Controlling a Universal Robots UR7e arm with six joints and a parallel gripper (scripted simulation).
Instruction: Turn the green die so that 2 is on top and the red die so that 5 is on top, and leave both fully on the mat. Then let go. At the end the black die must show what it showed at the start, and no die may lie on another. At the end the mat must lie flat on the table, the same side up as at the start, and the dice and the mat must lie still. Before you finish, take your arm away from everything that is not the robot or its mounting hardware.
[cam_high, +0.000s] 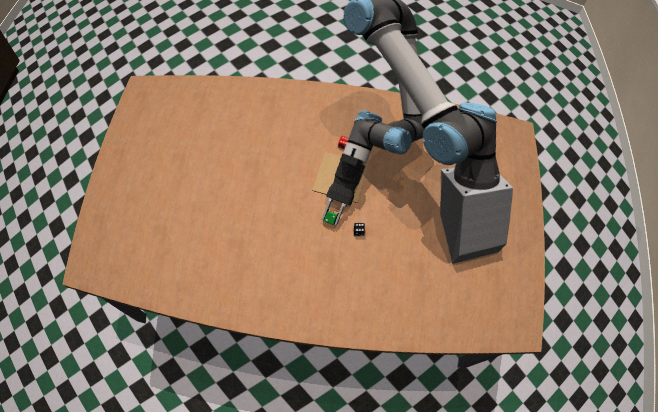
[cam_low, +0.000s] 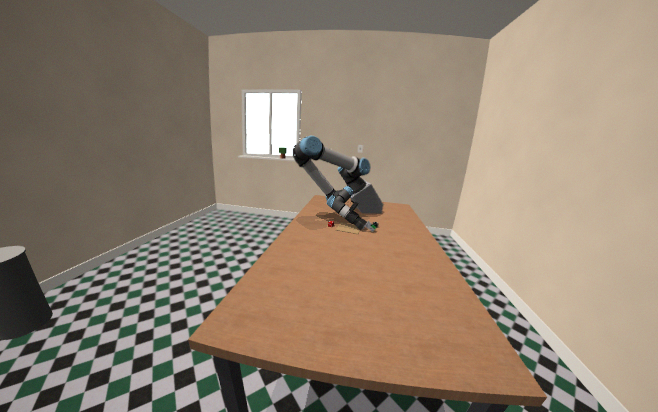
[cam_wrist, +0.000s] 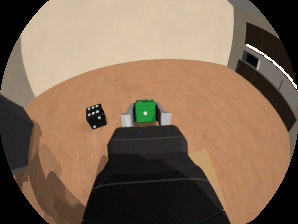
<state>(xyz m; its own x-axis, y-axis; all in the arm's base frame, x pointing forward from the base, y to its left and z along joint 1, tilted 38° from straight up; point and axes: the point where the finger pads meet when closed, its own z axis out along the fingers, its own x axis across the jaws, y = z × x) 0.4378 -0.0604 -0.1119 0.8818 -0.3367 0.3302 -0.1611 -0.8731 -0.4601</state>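
The green die lies right at my hand. Also, from my hand: black die 80 mm behind, 40 mm to the left, 10 mm below; tan mat 40 mm behind, 140 mm to the right, 20 mm below; red die 70 mm behind, 250 mm to the right, 10 mm below.
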